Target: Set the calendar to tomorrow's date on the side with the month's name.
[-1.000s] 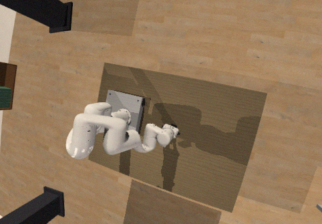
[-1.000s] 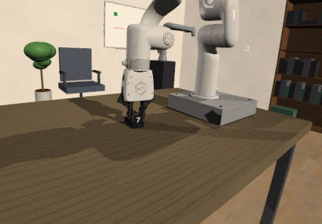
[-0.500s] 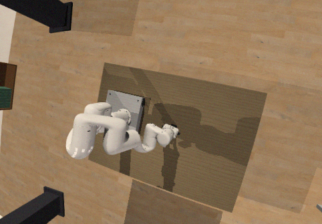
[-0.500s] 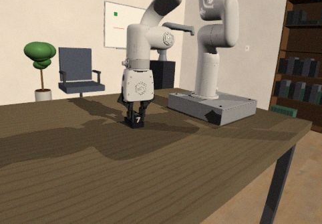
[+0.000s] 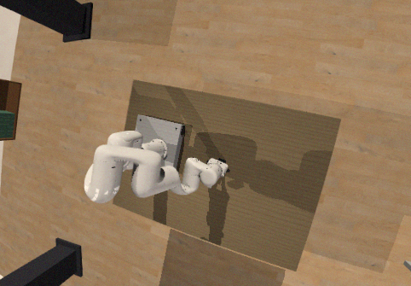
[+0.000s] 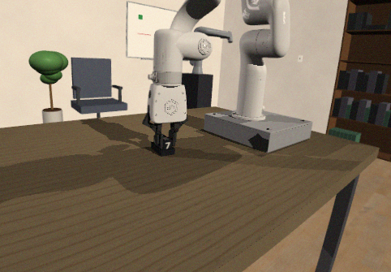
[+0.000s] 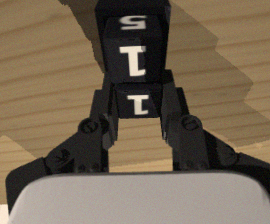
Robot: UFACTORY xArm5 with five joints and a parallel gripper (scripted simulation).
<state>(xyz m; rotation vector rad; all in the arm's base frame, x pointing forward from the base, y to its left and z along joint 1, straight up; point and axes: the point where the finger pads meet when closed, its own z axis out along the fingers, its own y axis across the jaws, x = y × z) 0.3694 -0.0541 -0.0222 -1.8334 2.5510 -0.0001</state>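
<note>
Now: hand 30 mm above the dark calendar tray and 20 mm to the left of it.
</note>
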